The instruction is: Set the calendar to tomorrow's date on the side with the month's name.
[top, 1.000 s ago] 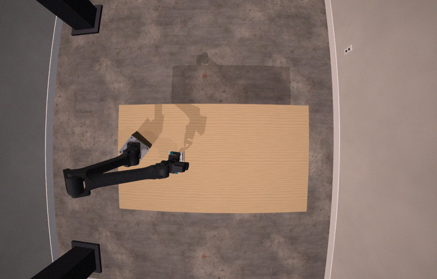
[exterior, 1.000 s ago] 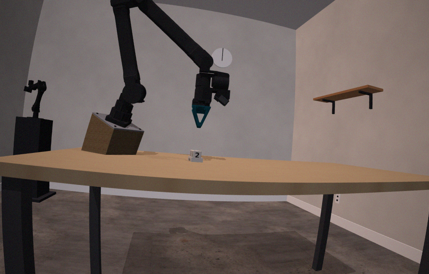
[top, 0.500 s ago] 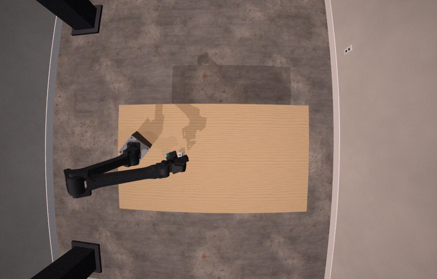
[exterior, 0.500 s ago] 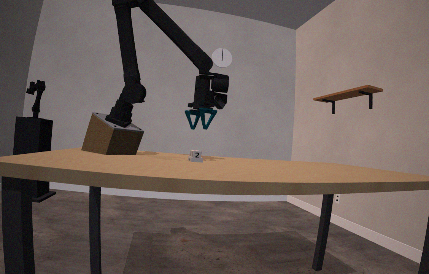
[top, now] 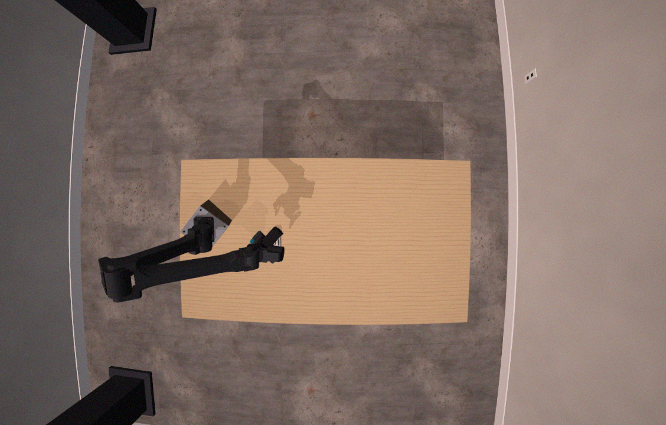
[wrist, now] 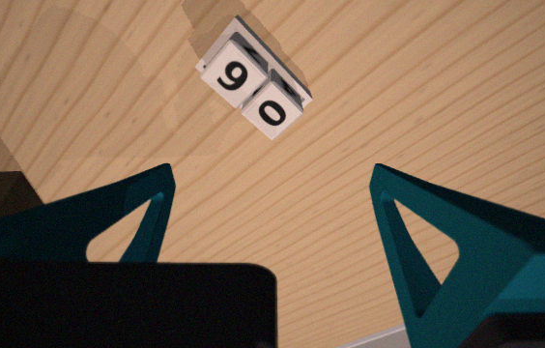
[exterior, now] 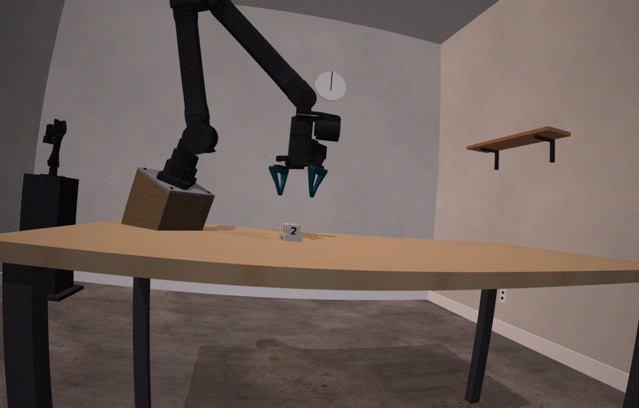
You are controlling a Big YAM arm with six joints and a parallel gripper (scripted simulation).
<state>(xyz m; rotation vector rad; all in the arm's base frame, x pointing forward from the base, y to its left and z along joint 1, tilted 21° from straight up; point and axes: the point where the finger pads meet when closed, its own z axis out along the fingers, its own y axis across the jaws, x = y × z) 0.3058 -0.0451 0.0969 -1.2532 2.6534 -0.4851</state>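
Right now my hand is 100 mm above the cube. Round my hand: white tray 20 mm to the left, 110 mm below.
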